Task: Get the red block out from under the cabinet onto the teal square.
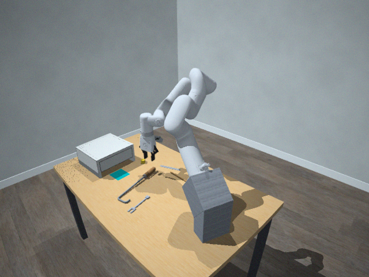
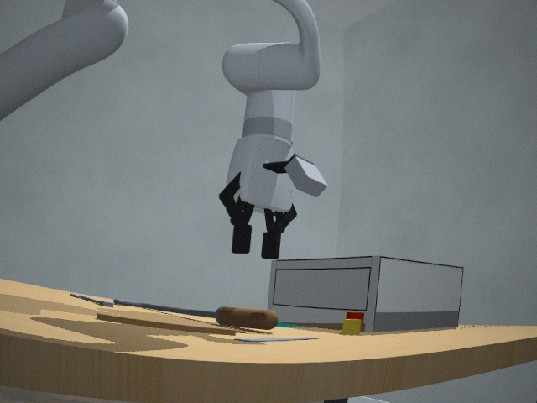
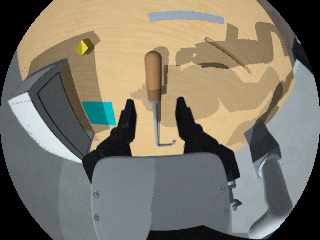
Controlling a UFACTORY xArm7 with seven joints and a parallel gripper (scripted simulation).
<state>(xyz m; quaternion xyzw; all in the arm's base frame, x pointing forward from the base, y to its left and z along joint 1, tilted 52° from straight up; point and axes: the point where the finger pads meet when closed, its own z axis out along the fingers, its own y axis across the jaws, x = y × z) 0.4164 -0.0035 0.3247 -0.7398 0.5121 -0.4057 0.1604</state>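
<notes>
Right now my hand is 170 mm past the thin stick, 130 mm above it and 100 mm to the left of it. From my hand the other things lie so: flat grey strip (140 mm to the right, 130 mm below, 40 mm behind); yellow block (150 mm ahead, 120 mm below, 60 mm to the right); long hook tool (130 mm to the left, 120 mm below, 60 mm behind).
</notes>
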